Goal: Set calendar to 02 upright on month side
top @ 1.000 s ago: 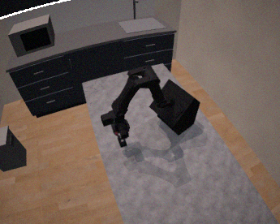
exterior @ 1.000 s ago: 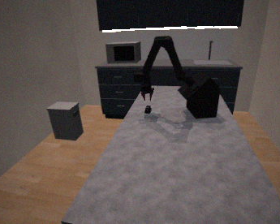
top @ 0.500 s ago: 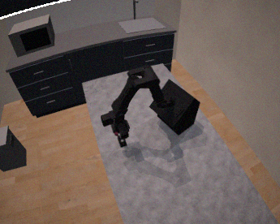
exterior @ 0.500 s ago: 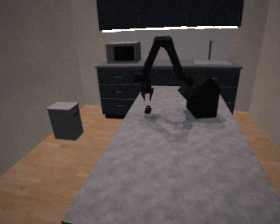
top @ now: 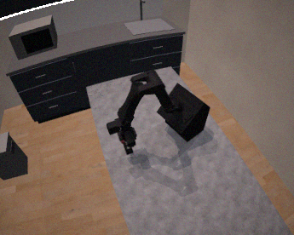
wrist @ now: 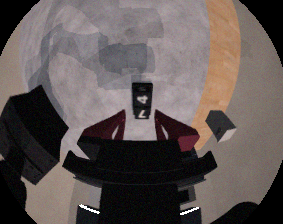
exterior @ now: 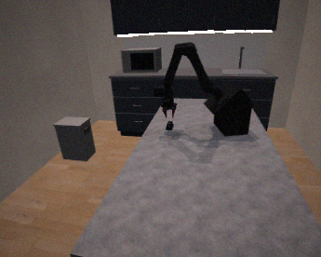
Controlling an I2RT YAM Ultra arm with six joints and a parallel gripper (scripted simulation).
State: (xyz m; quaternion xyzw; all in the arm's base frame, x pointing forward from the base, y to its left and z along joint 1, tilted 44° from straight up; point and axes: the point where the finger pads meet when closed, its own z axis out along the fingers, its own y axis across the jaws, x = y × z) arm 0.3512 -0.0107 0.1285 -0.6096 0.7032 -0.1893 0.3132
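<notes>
The dark calendar cube is 70 mm below my hand. Round my hand: dark tray 80 mm below, 20 mm to the right.
</notes>
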